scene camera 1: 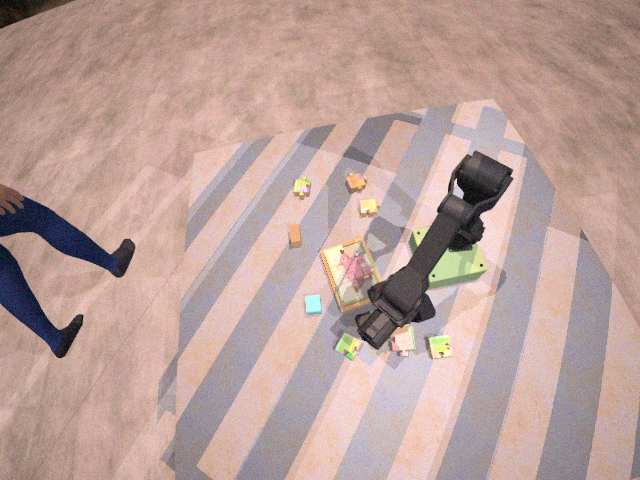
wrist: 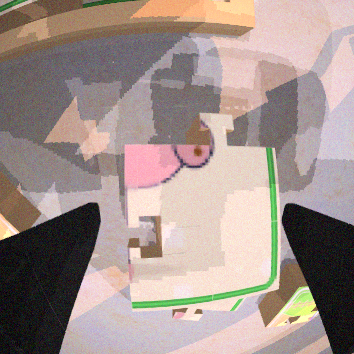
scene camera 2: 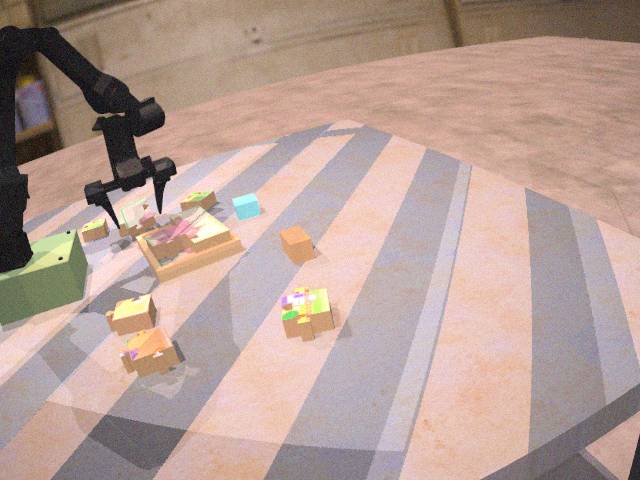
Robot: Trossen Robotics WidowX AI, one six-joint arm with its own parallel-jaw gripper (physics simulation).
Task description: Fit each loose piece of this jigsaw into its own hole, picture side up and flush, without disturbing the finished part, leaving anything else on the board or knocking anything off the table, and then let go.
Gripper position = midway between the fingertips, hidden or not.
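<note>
My gripper (scene camera 2: 139,221) holds nothing and is open, and my gripper also shows in the wrist view (wrist: 194,214). I see a wooden jigsaw board (scene camera 2: 167,268) as well. The wooden jigsaw board shows in the wrist view (wrist: 54,30) too, and in scene camera 1 (scene camera 1: 358,245).
</note>
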